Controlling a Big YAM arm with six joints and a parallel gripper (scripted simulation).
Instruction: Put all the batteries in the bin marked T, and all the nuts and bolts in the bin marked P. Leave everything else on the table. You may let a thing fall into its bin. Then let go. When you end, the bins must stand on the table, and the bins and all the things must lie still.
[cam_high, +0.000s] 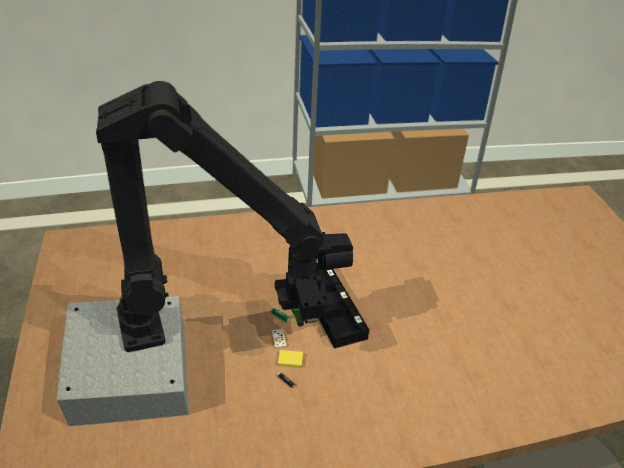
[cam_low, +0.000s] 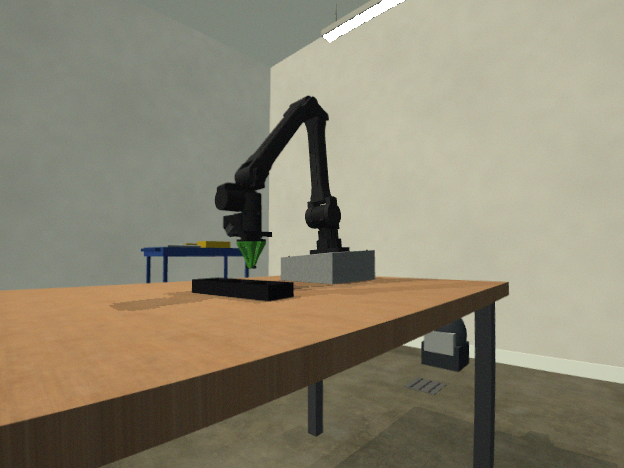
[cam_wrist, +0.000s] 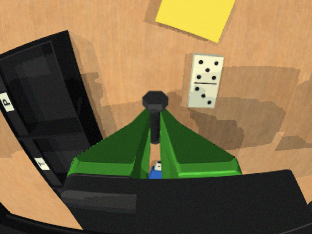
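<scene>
The dark bolt is 1 cm to the right of my hand. Also, from my hand: yellow block: 4 cm behind, 6 cm to the right, 6 cm below; white domino: 4 cm behind, 1 cm to the left, 6 cm below; green battery: 2 cm behind, 7 cm to the left, 6 cm below.
</scene>
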